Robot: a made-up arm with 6 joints.
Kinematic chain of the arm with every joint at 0, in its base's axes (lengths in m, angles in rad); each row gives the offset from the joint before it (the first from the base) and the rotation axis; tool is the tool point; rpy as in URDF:
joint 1: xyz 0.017 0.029 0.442 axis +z
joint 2: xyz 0.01 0 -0.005 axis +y
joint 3: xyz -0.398 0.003 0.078 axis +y
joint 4: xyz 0.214 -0.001 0.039 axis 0.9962 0 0.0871
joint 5: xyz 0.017 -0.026 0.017 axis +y
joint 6: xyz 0.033 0.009 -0.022 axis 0.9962 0 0.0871
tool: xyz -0.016 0.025 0.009 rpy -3.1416 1.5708 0
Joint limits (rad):
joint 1: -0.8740..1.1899
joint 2: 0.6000..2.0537
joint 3: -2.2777..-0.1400
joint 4: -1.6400..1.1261
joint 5: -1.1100..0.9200
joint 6: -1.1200..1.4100
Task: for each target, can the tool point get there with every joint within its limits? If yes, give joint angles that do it. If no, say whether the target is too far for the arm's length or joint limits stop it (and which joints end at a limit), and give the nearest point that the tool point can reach.
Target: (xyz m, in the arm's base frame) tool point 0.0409 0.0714 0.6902
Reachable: yes | joints 0.7810 0.9358 -0.3381 0.0929 0.3833 -0.5575
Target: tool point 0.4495 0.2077 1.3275
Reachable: no: too far | nearest point 0.3091 0.1497 1.0321 | short by 0.332 m
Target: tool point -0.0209 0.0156 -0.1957
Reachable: no: joint limits stop it (at a limit: joint 1, joint 2, joint 3, joint 4, joint 5, joint 6) | nearest point 0.1533 -0.1435 0.4750 | short by 0.711 m
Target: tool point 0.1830 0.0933 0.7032
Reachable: yes | joints 0.2546 1.2767 -0.4365 -0.9644 -0.8248 0.8084
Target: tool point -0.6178 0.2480 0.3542
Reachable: no: joint limits stop it (at a limit: joint 2, joint 3, joint 5, joint 6) | nearest point -0.0582 0.0549 0.6466 | short by 0.660 m
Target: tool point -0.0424 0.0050 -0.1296
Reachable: no: joint limits stop it (at a limit: joint 1, joint 2, joint 3, joint 4, joint 5, joint 6) | nearest point 0.1533 -0.1435 0.4750 | short by 0.653 m
